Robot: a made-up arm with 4 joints.
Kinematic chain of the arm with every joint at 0, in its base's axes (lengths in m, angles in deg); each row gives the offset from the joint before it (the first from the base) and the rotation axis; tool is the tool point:
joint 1: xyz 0 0 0.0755 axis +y
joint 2: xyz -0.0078 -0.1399 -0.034 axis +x
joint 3: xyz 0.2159 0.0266 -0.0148 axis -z
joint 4: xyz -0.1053 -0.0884 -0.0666 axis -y
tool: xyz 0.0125 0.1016 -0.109
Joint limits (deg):
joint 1: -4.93..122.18
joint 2: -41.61..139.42
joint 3: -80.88..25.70
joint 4: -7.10..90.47
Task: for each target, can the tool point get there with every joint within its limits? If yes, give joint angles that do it. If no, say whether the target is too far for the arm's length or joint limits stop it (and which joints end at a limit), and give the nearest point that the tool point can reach.
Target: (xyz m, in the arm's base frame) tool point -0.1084 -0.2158 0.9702
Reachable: no: too far | nearest point 0.1033 -0.0799 0.2512 | short by 0.762 m
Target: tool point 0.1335 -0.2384 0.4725
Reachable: no: joint limits stop it (at a limit: joint 1, joint 2, joint 3, joint 4) | nearest point 0.1033 -0.0799 0.2512 | short by 0.274 m
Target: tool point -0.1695 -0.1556 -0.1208
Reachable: yes | joints 90.18 -22.27 -19.28 56.70
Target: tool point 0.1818 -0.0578 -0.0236
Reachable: yes | joints 47.15 125.35 -38.96 60.18
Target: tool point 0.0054 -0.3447 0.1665
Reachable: no: joint limits stop it (at a limit: joint 1, joint 2, joint 4) | nearest point -0.1955 -0.2882 0.0612 | short by 0.234 m
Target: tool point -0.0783 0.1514 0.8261
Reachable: no: too far | nearest point 0.1036 -0.0675 0.2471 | short by 0.645 m
